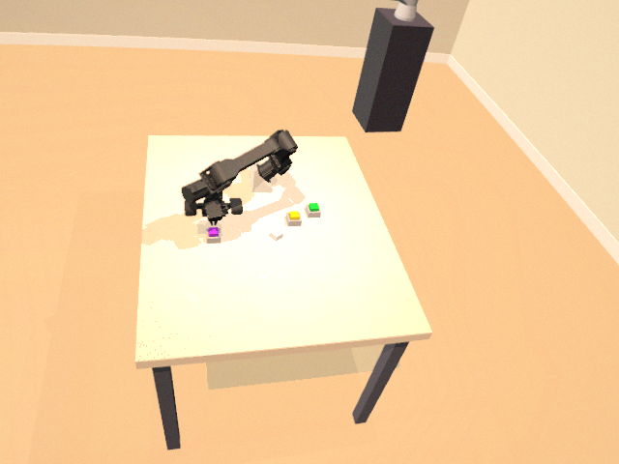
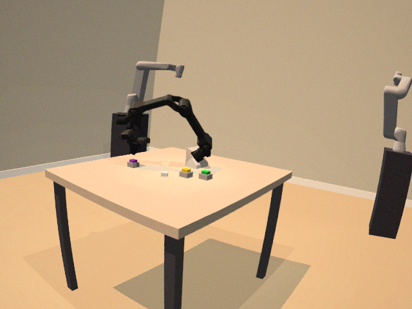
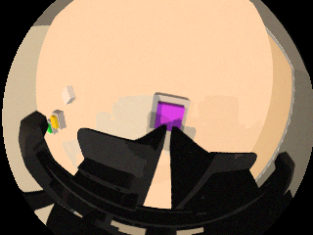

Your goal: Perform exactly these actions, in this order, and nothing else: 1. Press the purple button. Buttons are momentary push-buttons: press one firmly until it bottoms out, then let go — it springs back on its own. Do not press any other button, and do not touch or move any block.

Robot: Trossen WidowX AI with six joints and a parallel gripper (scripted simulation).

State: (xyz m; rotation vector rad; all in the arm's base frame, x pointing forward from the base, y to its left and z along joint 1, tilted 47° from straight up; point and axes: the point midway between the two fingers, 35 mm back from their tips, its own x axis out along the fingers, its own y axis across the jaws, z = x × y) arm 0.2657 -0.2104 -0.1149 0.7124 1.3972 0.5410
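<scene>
The purple button is 30 mm below my gripper tip. Also, from my gripper tip: yellow button: 50 mm behind, 300 mm to the left, 30 mm below; green button: 80 mm behind, 390 mm to the left, 30 mm below; small white block: 20 mm ahead, 220 mm to the left, 50 mm below.
</scene>
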